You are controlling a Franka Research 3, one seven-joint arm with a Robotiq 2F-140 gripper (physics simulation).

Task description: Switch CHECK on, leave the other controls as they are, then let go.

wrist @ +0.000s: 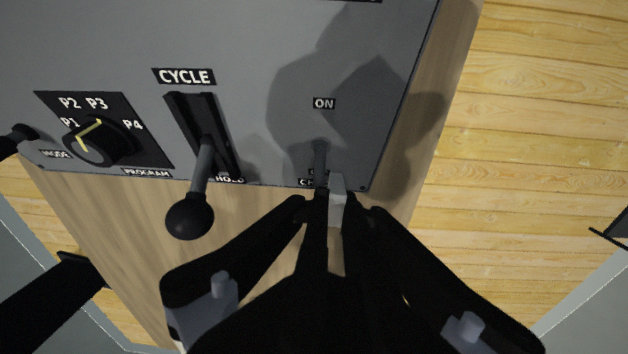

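Note:
The CHECK switch is a thin grey toggle lever near the lower right corner of the grey panel. The ON label is above it. The OFF label and the CHECK label are behind its lower part and partly hidden. The lever points down and out towards the camera, on the OFF side. My gripper is shut with nothing between its fingers. Its fingertips are at the lower end of the lever and hide its tip; whether they touch it I cannot tell.
Left of the switch is the CYCLE lever with a black ball knob, in its slot above HOLD. Further left are the PROGRAM knob and, at the left edge, a black MODE control. The panel stands over a wooden-sided base.

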